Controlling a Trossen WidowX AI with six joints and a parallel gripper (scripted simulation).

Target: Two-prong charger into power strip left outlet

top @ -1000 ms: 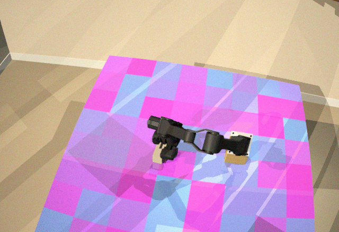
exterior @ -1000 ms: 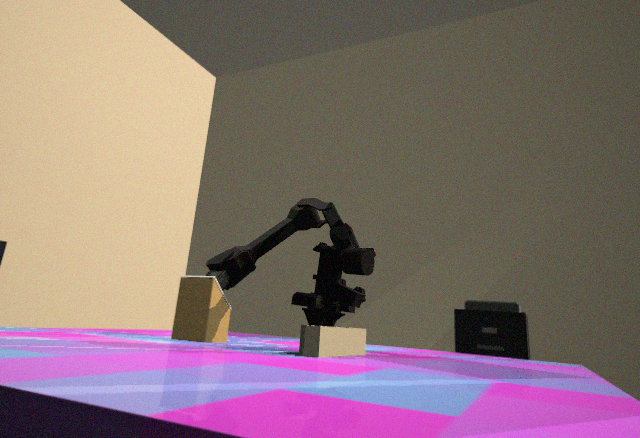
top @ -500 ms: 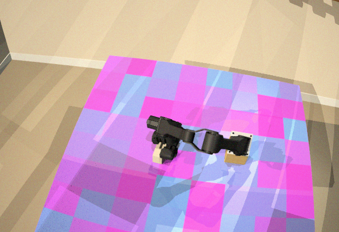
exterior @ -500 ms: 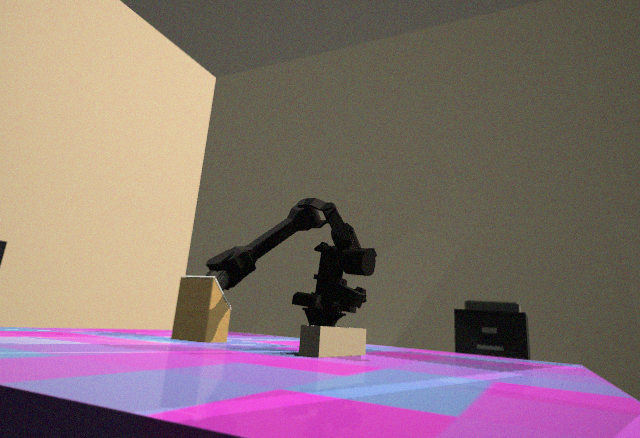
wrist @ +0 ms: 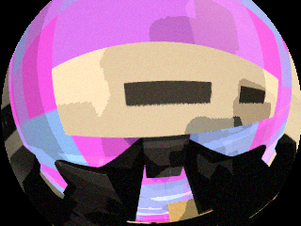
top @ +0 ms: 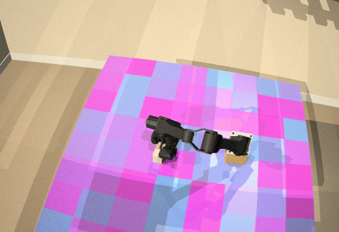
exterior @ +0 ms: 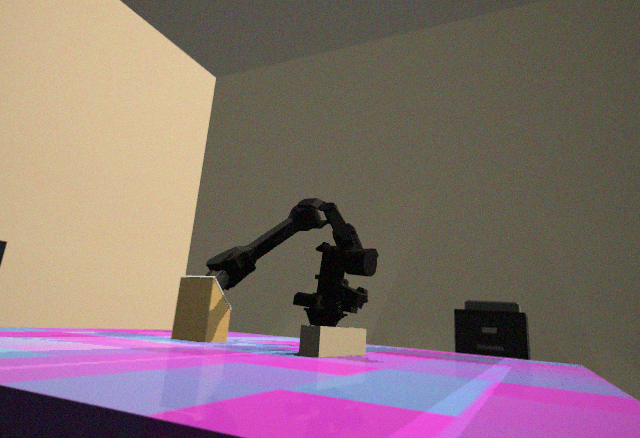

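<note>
The dark two-prong charger lies 2 cm ahead of my gripper tip and 1 cm above it.
</note>
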